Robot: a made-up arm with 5 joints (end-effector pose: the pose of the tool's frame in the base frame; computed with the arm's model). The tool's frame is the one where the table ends. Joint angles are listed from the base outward.
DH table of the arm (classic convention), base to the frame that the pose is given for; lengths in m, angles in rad. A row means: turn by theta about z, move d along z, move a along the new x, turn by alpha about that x. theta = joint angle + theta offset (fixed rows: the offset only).
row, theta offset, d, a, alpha
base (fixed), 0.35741, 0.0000, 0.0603, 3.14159
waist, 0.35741, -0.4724, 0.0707, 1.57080
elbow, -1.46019, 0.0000, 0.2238, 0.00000
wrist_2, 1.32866, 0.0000, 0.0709, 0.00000
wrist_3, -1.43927, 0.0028, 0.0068, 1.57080
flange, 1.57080, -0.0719, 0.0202, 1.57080
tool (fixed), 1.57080, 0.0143, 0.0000, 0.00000
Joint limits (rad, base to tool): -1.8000..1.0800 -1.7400..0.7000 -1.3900..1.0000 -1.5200..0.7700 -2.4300..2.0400
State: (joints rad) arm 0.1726 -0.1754 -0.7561 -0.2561 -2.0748
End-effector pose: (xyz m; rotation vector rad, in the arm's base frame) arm 0.1529 -0.0155 0.8309 0.8553 1.7023 -1.1441
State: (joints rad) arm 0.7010 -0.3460 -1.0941 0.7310 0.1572
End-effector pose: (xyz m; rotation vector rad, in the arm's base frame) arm 0.1196 0.0006 0.8212 -0.7778 0.4878 2.2539
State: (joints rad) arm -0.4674 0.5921 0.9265 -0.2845 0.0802
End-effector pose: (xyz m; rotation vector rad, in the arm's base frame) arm 0.2870 0.1644 0.5120 -1.5417 -0.4604 -2.1878
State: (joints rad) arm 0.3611 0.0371 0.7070 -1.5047 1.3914
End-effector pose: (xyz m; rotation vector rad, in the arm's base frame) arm 0.2705 -0.0378 0.6949 -0.4467 1.6396 1.6958
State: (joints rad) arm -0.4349 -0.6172 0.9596 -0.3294 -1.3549
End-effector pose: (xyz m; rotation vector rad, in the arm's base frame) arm 0.1534 0.0586 0.6819 -0.3996 1.7415 -2.1712
